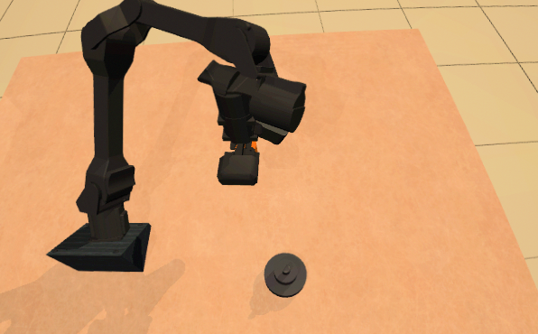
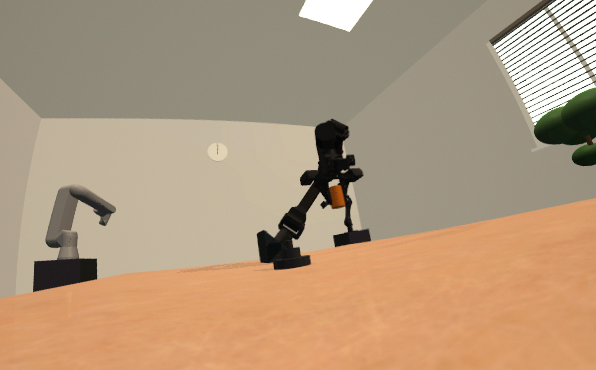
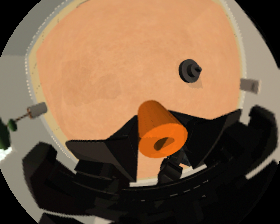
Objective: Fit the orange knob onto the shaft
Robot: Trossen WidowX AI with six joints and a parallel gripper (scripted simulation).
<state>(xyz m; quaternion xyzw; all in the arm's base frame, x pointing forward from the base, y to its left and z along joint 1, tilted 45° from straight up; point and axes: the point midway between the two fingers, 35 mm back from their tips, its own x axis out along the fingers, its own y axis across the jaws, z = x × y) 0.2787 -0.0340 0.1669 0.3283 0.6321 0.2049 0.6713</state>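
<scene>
Now: gripper tip 50 mm short of the dark round pedestal, 190 mm to the left of it and 110 mm above it. From my gripper tip the other things lie so: orange knob: 20 mm above.
</scene>
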